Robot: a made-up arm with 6 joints. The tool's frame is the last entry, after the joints.
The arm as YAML. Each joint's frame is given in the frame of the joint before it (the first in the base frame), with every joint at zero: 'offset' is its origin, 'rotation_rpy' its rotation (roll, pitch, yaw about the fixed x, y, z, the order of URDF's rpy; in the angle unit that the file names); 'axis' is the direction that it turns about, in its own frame. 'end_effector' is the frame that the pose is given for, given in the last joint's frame.
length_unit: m
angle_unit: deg
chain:
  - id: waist
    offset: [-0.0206, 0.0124, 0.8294]
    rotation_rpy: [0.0, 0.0, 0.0]
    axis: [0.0, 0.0, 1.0]
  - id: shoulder
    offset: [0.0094, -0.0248, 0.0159]
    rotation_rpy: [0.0, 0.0, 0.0]
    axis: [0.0, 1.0, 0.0]
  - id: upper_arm
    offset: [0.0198, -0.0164, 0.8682]
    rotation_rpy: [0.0, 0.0, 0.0]
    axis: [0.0, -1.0, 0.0]
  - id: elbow
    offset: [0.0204, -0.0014, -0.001]
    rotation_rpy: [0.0, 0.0, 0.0]
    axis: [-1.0, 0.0, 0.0]
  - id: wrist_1
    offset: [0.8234, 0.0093, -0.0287]
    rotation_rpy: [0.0, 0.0, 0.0]
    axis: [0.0, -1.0, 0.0]
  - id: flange
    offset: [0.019, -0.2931, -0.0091]
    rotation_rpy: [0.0, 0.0, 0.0]
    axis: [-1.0, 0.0, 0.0]
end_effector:
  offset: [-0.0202, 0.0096, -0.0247]
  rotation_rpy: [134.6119, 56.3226, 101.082]
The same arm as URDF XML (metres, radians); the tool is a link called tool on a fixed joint. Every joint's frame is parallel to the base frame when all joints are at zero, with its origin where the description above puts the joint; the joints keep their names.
<robot name="arm">
  <link name="base"/>
  <link name="link1"/>
  <link name="link2"/>
  <link name="link3"/>
  <link name="link4"/>
  <link name="link5"/>
  <link name="link6"/>
  <link name="tool"/>
  <joint name="waist" type="continuous">
    <parent link="base"/>
    <child link="link1"/>
    <origin xyz="-0.0206 0.0124 0.8294" rpy="0 0 0"/>
    <axis xyz="0 0 1"/>
  </joint>
  <joint name="shoulder" type="continuous">
    <parent link="link1"/>
    <child link="link2"/>
    <origin xyz="0.0094 -0.0248 0.0159" rpy="0 0 0"/>
    <axis xyz="0 1 0"/>
  </joint>
  <joint name="upper_arm" type="continuous">
    <parent link="link2"/>
    <child link="link3"/>
    <origin xyz="0.0198 -0.0164 0.8682" rpy="0 0 0"/>
    <axis xyz="0 -1 0"/>
  </joint>
  <joint name="elbow" type="continuous">
    <parent link="link3"/>
    <child link="link4"/>
    <origin xyz="0.0204 -0.0014 -0.001" rpy="0 0 0"/>
    <axis xyz="-1 0 0"/>
  </joint>
  <joint name="wrist_1" type="continuous">
    <parent link="link4"/>
    <child link="link5"/>
    <origin xyz="0.8234 0.0093 -0.0287" rpy="0 0 0"/>
    <axis xyz="0 -1 0"/>
  </joint>
  <joint name="flange" type="continuous">
    <parent link="link5"/>
    <child link="link6"/>
    <origin xyz="0.019 -0.2931 -0.0091" rpy="0 0 0"/>
    <axis xyz="-1 0 0"/>
  </joint>
  <joint name="tool_joint" type="fixed">
    <parent link="link6"/>
    <child link="tool"/>
    <origin xyz="-0.0202 0.0096 -0.0247" rpy="2.3494 0.983 1.7642"/>
  </joint>
</robot>

